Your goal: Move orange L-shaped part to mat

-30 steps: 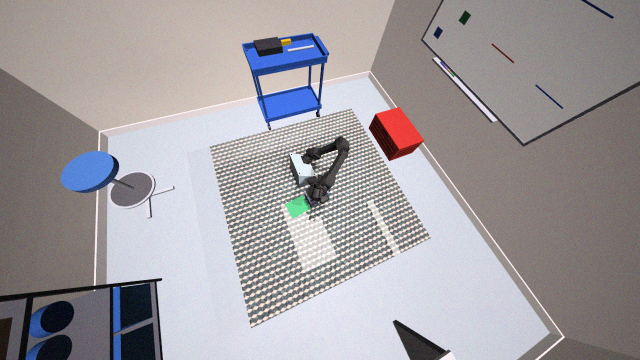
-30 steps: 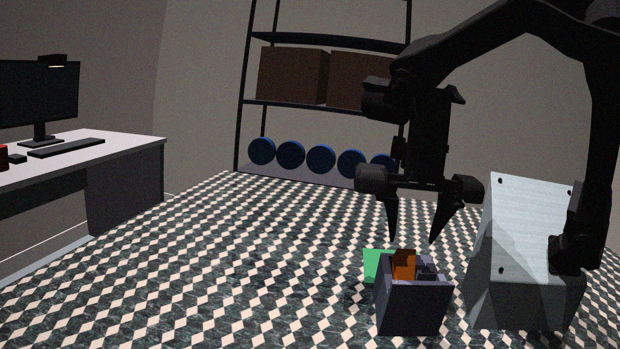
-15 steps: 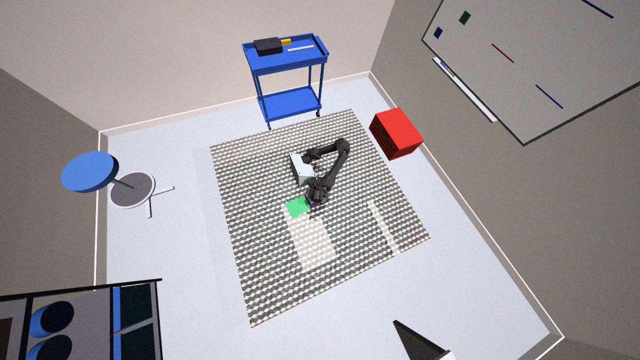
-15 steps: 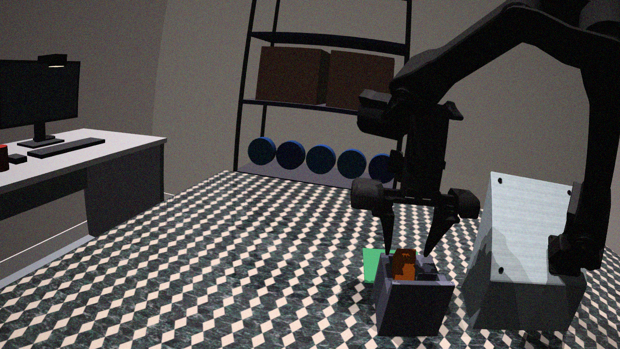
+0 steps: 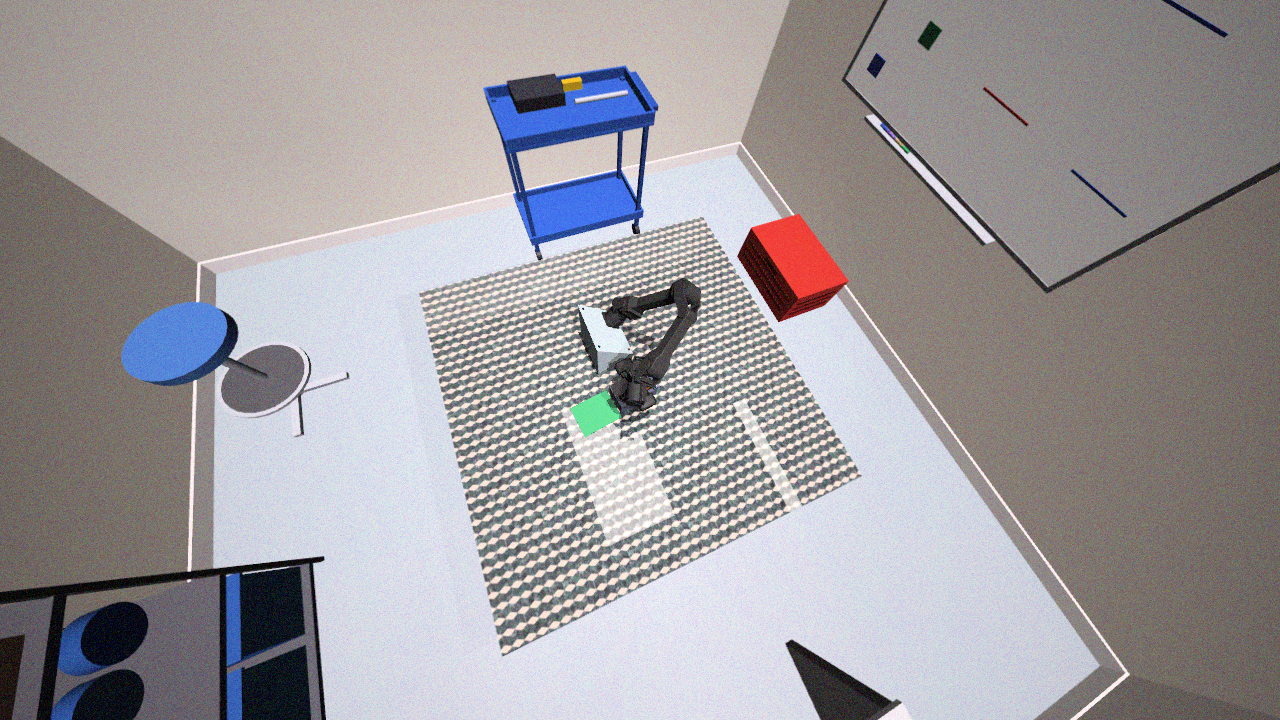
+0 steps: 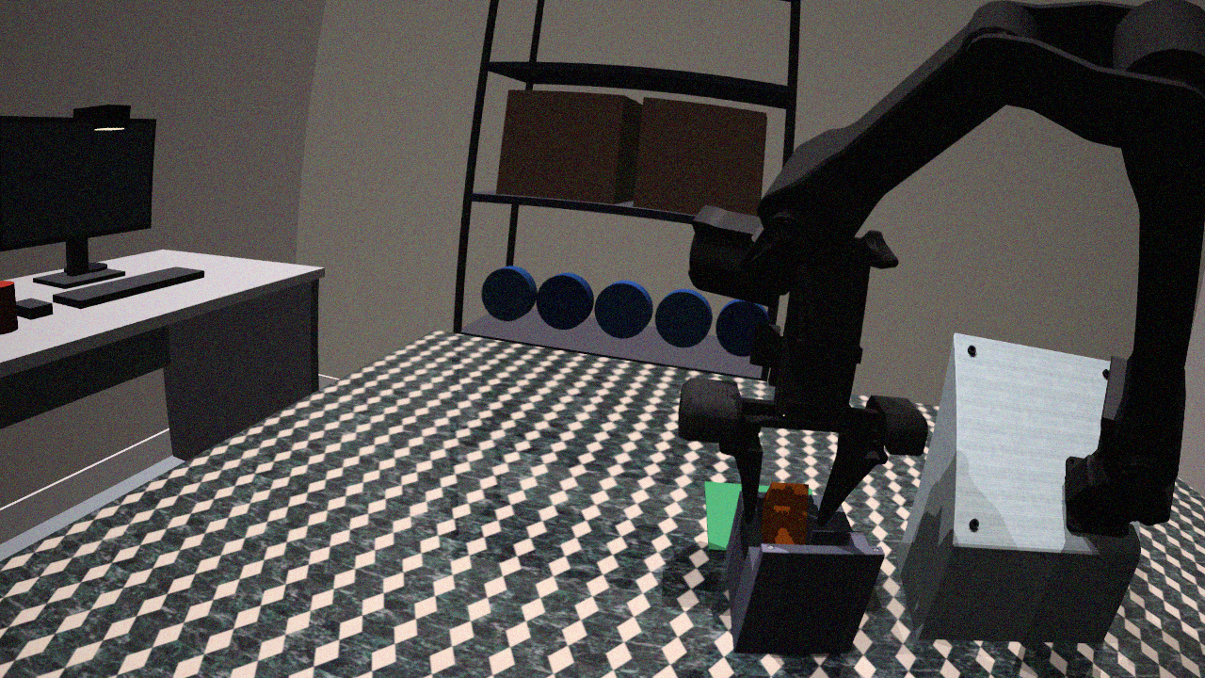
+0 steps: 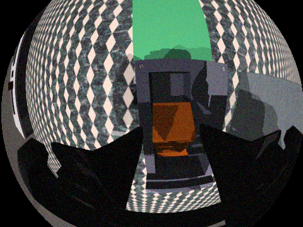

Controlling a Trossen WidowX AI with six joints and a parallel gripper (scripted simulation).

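Right now the orange L-shaped part is 2 cm behind my gripper tip, 3 cm to the left of it and 3 cm below it. From my gripper tip the other things lie so: green mat: 1 cm ahead, 15 cm to the right, 8 cm below.
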